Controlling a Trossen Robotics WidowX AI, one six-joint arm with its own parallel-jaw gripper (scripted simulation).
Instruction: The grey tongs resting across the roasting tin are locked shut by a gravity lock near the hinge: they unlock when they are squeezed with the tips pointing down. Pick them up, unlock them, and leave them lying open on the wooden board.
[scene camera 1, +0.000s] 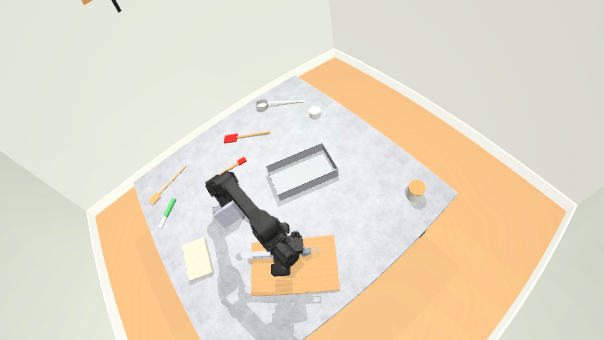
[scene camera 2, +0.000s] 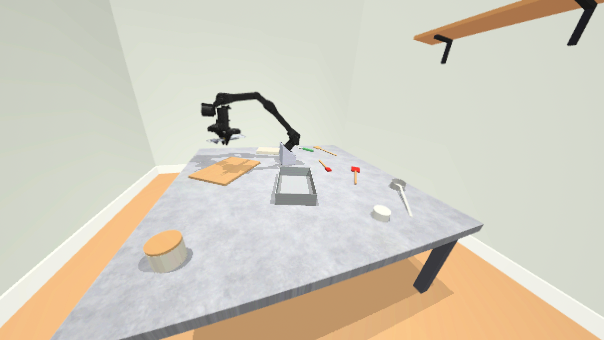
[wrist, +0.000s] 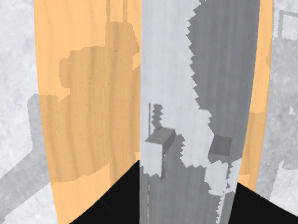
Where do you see a cream block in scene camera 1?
196, 254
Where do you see my gripper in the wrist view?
At 169, 170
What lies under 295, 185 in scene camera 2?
A grey roasting tin.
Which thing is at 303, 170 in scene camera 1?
A grey roasting tin.
